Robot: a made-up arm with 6 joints.
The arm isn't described. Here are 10 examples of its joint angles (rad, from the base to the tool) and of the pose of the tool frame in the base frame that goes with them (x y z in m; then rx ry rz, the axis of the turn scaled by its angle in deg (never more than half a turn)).
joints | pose
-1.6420 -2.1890 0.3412 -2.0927 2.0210 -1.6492 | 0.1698 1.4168 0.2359 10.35 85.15 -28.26
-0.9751 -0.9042 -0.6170 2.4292 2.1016 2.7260 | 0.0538 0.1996 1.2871 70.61 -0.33 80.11
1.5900 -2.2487 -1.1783 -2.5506 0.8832 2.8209 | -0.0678 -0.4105 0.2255 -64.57 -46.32 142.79
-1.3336 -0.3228 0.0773 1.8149 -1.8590 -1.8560 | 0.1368 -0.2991 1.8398 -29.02 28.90 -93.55
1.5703 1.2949 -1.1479 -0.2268 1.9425 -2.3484 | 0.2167 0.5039 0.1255 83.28 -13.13 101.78
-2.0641 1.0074 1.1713 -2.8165 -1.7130 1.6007 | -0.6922 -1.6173 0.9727 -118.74 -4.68 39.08
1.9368 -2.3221 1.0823 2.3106 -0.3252 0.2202 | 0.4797 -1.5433 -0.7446 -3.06 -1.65 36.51
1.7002 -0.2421 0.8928 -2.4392 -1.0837 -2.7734 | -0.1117 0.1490 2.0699 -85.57 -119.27 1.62
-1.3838 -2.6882 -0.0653 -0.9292 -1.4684 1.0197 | -0.2821 1.0636 -0.2245 -122.72 105.34 15.51
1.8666 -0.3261 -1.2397 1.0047 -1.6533 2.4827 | 0.0468 0.2034 0.8677 6.06 -32.79 64.33
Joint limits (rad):
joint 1: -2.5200..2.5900
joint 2: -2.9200..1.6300
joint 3: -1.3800..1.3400
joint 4: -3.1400..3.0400
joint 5: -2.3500..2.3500
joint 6: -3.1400..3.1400
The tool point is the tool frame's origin. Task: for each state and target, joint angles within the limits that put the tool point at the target. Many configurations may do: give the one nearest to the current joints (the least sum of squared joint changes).
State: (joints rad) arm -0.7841 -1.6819 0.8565 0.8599 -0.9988 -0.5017
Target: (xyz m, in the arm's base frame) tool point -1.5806 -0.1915 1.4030
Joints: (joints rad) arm 0.0552 -1.0182 1.3157 0.9341 -0.9141 -0.5094
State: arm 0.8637 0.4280 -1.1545 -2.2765 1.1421 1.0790
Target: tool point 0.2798 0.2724 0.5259
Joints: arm 0.7524 0.5532 -1.1137 -2.2326 1.1342 1.0833
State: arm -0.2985 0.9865 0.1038 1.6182 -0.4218 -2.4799
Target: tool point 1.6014 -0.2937 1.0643
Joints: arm -0.1837 0.7551 0.4657 1.6180 -0.4161 -2.4720
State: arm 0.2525 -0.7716 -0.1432 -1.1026 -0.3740 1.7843
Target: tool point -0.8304 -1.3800 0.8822
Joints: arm 0.9416 -1.6400 0.7099 -0.9524 -0.3485 1.7632
